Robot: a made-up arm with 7 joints.
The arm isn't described. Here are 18 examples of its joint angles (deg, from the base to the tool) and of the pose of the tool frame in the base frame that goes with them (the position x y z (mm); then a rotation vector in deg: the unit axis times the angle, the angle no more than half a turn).
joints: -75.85 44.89 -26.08 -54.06 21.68 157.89 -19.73
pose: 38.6 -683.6 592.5 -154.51 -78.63 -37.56
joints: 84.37 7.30 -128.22 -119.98 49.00 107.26 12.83
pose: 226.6 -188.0 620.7 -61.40 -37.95 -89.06
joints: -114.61 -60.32 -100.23 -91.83 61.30 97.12 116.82
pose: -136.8 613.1 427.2 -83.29 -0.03 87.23
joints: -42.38 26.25 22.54 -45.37 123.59 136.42 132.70
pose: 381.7 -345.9 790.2 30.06 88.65 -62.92
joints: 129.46 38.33 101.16 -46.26 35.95 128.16 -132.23
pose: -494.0 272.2 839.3 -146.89 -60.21 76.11
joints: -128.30 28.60 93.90 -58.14 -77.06 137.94 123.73
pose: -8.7 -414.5 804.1 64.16 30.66 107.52
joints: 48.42 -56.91 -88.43 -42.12 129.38 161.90 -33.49
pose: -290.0 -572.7 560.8 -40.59 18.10 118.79
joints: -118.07 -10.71 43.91 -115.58 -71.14 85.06 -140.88
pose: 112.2 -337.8 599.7 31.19 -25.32 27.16
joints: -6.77 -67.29 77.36 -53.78 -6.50 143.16 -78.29
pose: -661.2 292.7 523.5 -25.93 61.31 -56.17
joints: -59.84 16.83 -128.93 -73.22 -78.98 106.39 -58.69
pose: -255.4 -163.0 871.2 -56.04 71.17 -26.85
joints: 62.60 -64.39 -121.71 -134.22 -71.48 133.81 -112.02
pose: 101.8 -398.2 203.6 53.47 -114.03 57.69
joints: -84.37 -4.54 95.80 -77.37 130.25 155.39 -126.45
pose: 302.9 9.7 802.2 -18.31 150.82 57.92
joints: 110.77 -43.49 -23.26 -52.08 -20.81 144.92 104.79
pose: 125.9 -279.7 864.8 37.93 -15.40 -99.49
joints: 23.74 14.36 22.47 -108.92 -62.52 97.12 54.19
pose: 327.3 328.5 535.4 -79.49 -125.15 34.42
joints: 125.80 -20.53 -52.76 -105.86 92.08 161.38 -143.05
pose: 222.5 192.2 724.4 -97.72 141.69 18.51
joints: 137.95 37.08 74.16 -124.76 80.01 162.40 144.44
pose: -539.2 3.3 448.6 -115.70 -75.67 32.41
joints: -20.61 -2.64 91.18 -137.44 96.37 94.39 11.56
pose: 121.6 298.4 483.1 -9.27 -9.63 -2.55
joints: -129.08 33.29 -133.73 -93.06 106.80 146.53 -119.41
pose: -241.1 63.8 815.8 -132.83 92.08 29.23
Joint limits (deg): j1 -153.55..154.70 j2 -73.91..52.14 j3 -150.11..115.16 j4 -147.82..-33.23 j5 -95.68..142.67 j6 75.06..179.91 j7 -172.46..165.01
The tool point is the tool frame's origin. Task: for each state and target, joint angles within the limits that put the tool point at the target. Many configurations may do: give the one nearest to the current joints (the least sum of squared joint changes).
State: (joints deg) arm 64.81 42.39 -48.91 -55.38 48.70 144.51 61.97
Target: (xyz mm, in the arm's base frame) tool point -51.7 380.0 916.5
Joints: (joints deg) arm 103.26 19.74 -39.98 -33.23 50.85 106.60 87.84
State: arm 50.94 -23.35 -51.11 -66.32 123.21 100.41 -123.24
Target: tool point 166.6 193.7 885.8
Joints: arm 76.00 -11.62 -16.76 -78.42 123.78 99.01 -121.53
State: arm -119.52 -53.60 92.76 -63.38 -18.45 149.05 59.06
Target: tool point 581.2 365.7 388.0
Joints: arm -133.03 -71.95 96.32 -48.42 -15.32 140.67 57.56
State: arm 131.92 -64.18 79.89 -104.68 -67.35 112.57 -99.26
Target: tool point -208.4 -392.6 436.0
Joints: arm 125.15 -58.01 73.80 -123.99 -69.76 110.94 -100.17
